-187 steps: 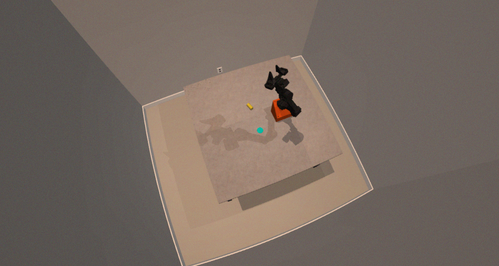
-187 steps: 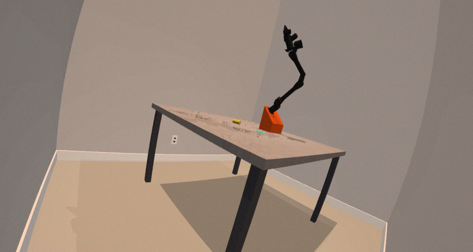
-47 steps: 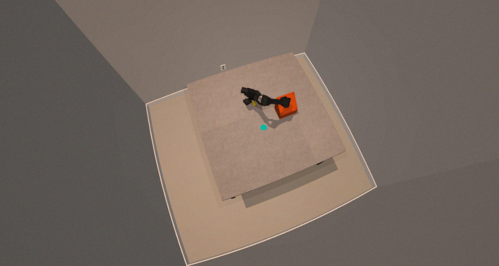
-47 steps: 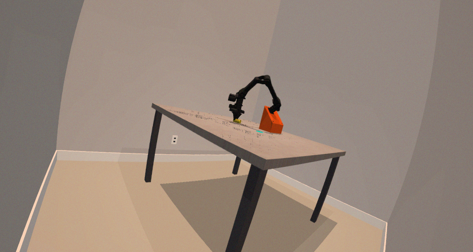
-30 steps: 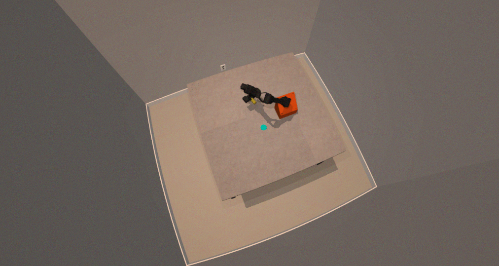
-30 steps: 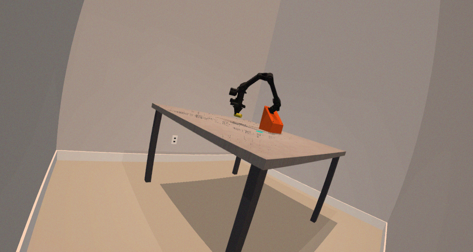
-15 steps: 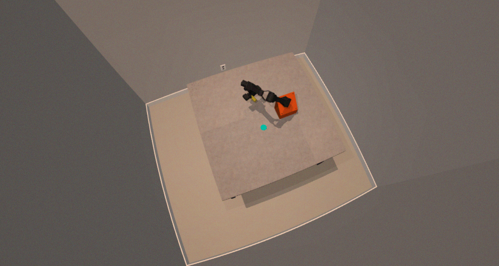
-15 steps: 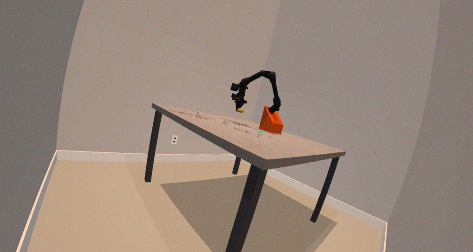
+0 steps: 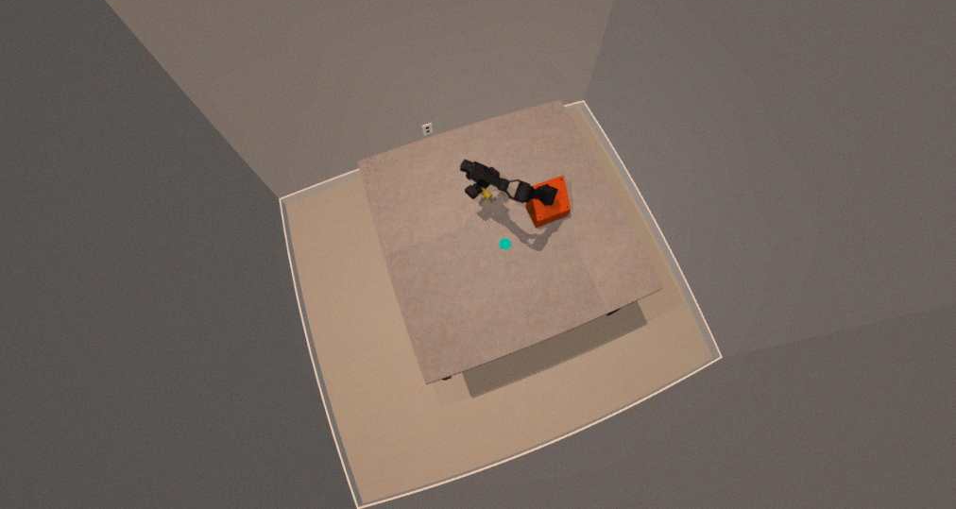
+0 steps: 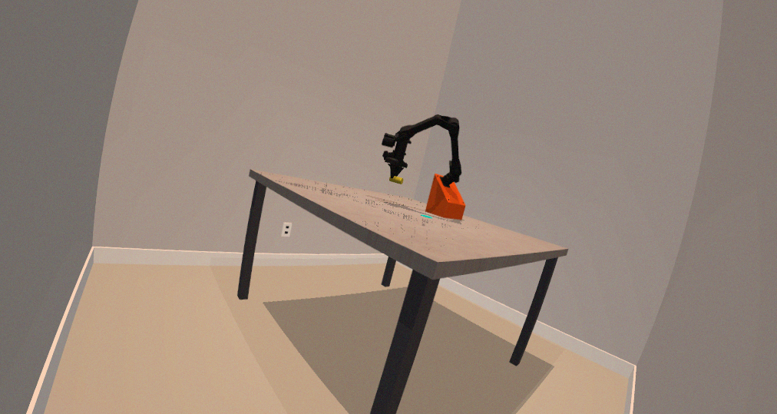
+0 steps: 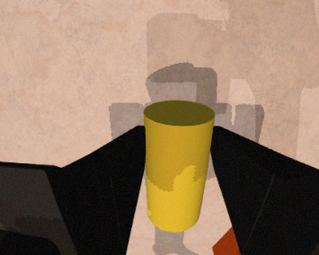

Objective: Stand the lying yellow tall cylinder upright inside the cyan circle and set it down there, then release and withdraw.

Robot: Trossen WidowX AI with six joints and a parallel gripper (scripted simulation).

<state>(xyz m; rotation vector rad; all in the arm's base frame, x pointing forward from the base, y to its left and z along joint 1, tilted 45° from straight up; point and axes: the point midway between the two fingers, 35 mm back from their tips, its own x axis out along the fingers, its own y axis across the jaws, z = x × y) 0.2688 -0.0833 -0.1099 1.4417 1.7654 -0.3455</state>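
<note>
Right now my gripper tip is 26 cm to the right of the cyan circle, 13 cm above it and 2 cm past it. Also, from my gripper tip: yellow tall cylinder (2 cm to the left, 1 cm behind).
</note>
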